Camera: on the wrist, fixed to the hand. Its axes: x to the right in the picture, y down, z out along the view.
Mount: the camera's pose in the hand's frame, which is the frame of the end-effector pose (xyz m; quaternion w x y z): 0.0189 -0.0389 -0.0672 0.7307 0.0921 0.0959 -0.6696
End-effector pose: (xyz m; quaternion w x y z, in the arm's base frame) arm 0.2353 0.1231 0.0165 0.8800 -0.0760 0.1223 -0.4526
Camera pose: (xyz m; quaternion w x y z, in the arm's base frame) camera 0.1965 0.0836 -0.0412 0.3352 -0.0130 0.0812 -0.9385
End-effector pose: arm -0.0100 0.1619 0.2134 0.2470 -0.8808 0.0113 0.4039
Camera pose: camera 0.0587 0.1696 0.2535 0.5310 -0.6671 -0.5206 0.0442
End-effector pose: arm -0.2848 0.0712 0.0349 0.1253 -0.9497 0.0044 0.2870
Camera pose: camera -0.2293 0.0939 0.0878 0.3708 -0.7129 -0.5943 0.0343
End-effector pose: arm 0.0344 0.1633 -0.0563 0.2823 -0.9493 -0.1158 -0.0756
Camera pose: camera 0.0371 0.1611 0.0235 0.2542 -0.5829 -0.7002 -0.3246
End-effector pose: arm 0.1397 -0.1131 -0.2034 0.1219 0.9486 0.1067 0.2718
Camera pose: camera 0.1137 -0.0595 -0.1501 0.1735 0.6069 0.7499 0.1981
